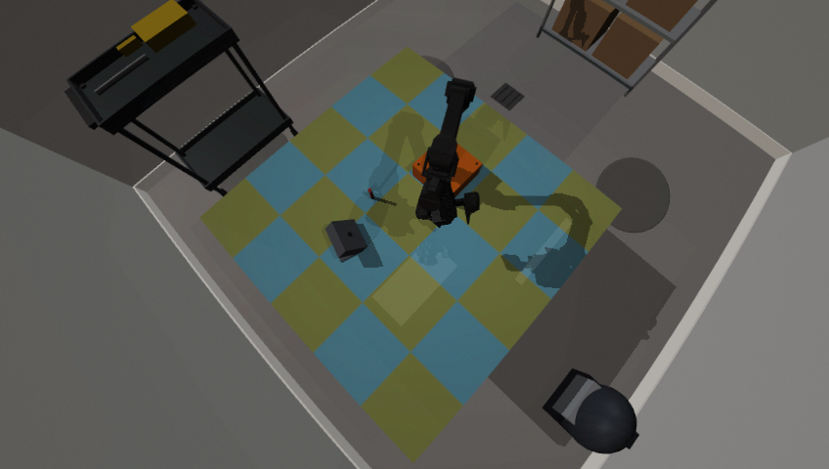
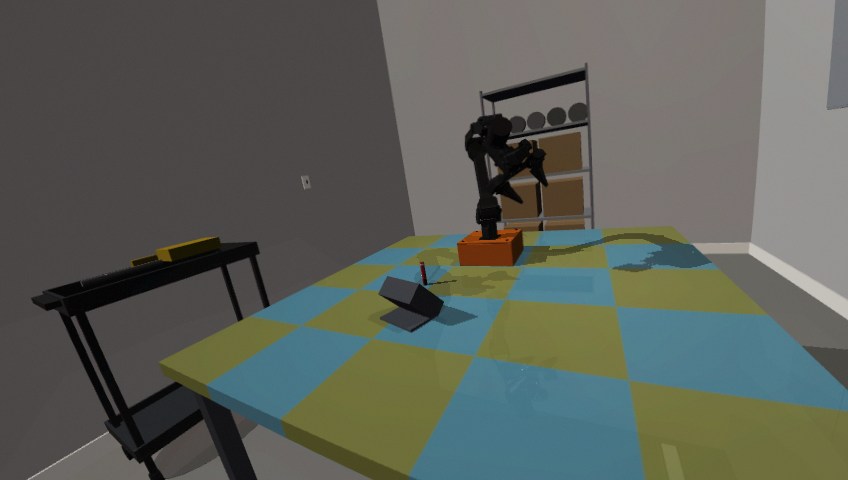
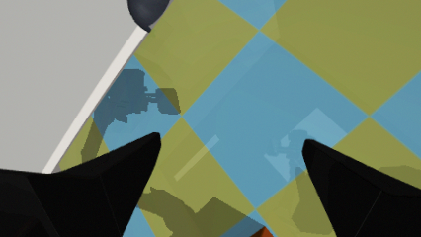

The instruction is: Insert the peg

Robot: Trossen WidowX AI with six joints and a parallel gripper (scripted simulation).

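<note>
Right now my gripper tip is 110 mm short of the red round peg, 350 mm to the left of it and 200 mm above it. Also, from my gripper tip: dark sloped panel 300 mm ahead, 260 mm to the right, 210 mm below.
</note>
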